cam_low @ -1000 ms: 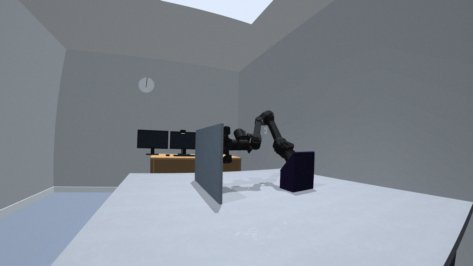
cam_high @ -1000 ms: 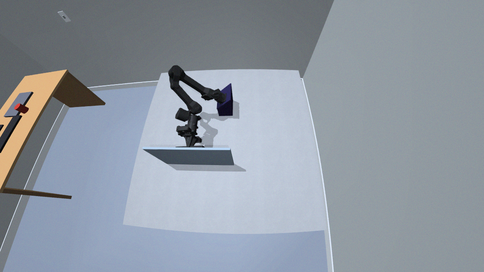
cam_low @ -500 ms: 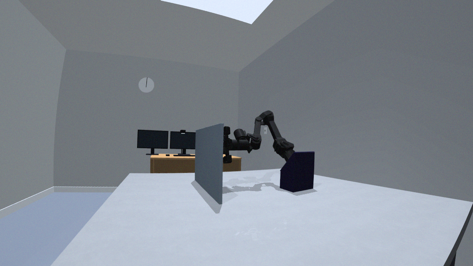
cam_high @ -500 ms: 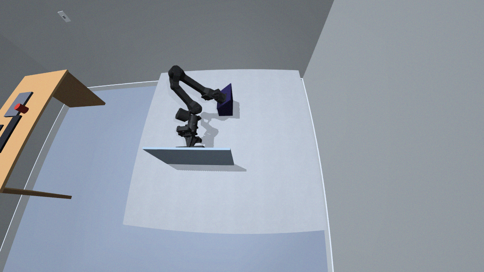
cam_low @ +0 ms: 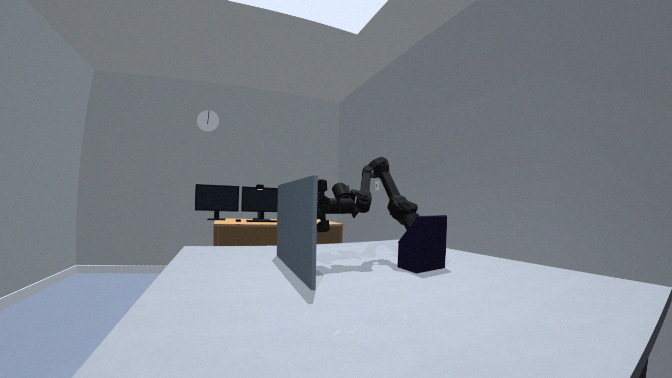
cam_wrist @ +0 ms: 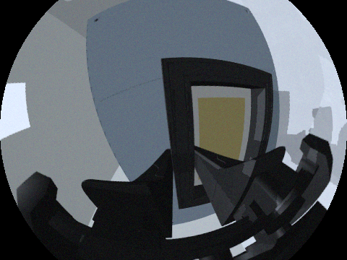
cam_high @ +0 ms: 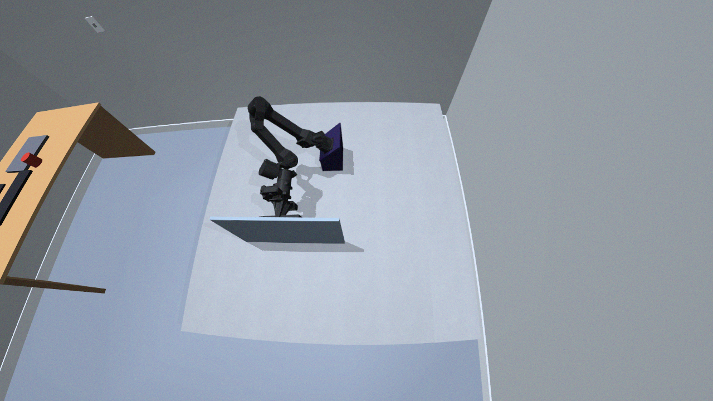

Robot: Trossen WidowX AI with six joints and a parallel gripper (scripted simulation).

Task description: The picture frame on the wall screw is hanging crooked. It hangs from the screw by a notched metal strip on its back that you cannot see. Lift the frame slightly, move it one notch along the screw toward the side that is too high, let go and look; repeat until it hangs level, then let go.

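Right now my gripper tip is 1 cm to the right of the picture frame and 5 cm above it. The rest, counted from my gripper tip: wall panel: 2 cm ahead, 7 cm below.
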